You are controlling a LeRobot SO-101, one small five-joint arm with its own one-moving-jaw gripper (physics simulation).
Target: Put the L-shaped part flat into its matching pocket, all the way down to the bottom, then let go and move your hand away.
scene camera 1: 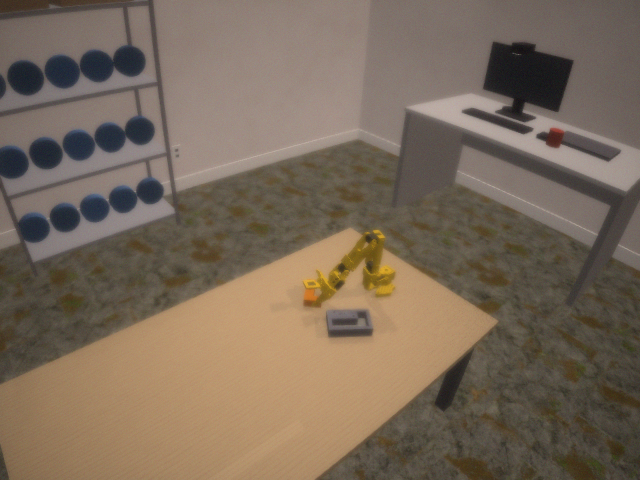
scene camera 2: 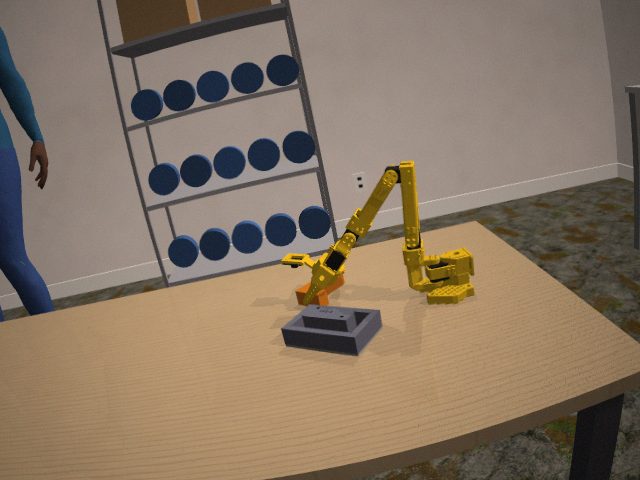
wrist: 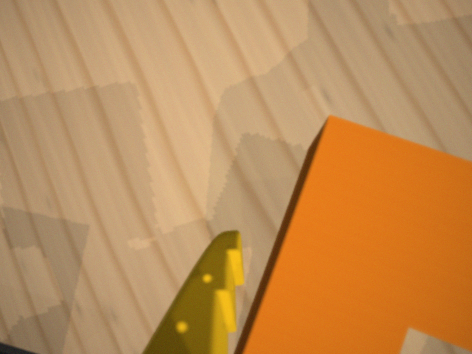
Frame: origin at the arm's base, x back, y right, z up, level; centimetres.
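Seen in the pictures: end effector, tool point: (scene camera 1: 312, 305) (scene camera 2: 305, 301) (wrist: 241, 249); arm's base, origin of the base link: (scene camera 1: 375, 290) (scene camera 2: 436, 294).
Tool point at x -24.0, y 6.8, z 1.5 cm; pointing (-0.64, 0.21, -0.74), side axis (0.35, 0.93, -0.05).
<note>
Offsets run from my tool point to a thing's top centre. Level surfaces: height alone.
The orange L-shaped part {dx +4.5, dy +4.3, dz +1.5 cm} (scene camera 1: 309, 297) (scene camera 2: 321, 298) (wrist: 370, 225) lies on the table beside the grey block with the pocket {dx +3.7, dy -14.0, dz +2.2 cm} (scene camera 1: 348, 333) (scene camera 2: 320, 341), outside the pocket. In the wrist view its broad top face fills the lower right, and the inner corner of the L shows at the bottom edge. My gripper (scene camera 1: 310, 293) (scene camera 2: 295, 281) is wide open and low at the part. Its notched fixed jaw points down close along the part's side, with a narrow gap near the tip in the wrist view. The moving jaw is swung out of the wrist view. Part of the orange piece is hidden behind the jaw in scene camera 2.
The block stands very near the fixed jaw's tip, on the side towards scene camera 2. The wooden table {dz -1.5 cm} (scene camera 1: 196, 372) (scene camera 2: 180, 403) carries the arm's yellow base (scene camera 1: 379, 281) (scene camera 2: 449, 279) at the right. A shelf rack and a desk stand beyond the table.
</note>
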